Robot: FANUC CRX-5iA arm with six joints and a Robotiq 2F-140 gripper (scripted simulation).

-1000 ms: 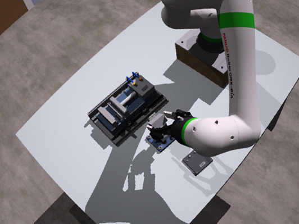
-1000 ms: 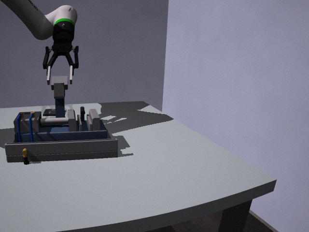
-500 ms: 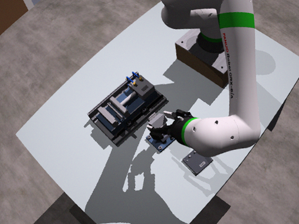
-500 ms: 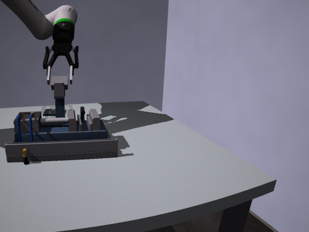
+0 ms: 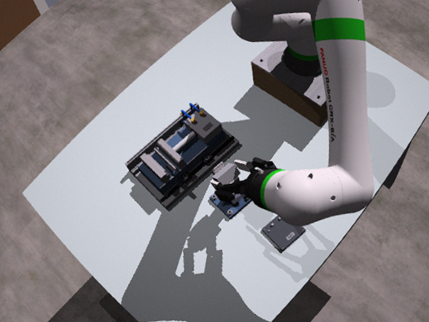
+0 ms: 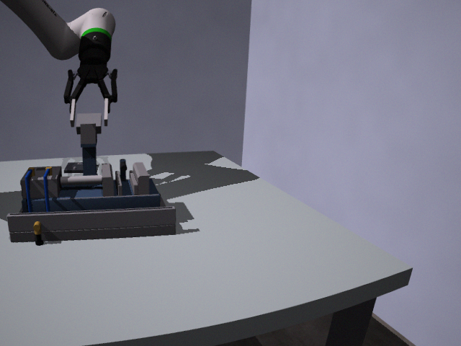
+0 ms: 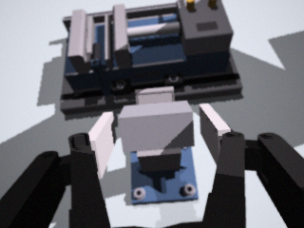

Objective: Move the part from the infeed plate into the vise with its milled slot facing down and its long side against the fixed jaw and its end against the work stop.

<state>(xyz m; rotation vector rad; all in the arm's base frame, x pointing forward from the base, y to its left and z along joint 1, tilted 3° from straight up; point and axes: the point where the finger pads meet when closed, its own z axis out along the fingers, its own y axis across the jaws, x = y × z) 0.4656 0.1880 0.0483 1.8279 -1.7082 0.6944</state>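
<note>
The part lies 10 mm to the right of my hand and 20 mm below it. Also, from my hand: dark infeed plate: 50 mm behind, 160 mm to the left, 170 mm below; blue work stop: 90 mm ahead, 150 mm to the right, 120 mm below; black work stop: 90 mm ahead, 170 mm to the right, 90 mm below.
</note>
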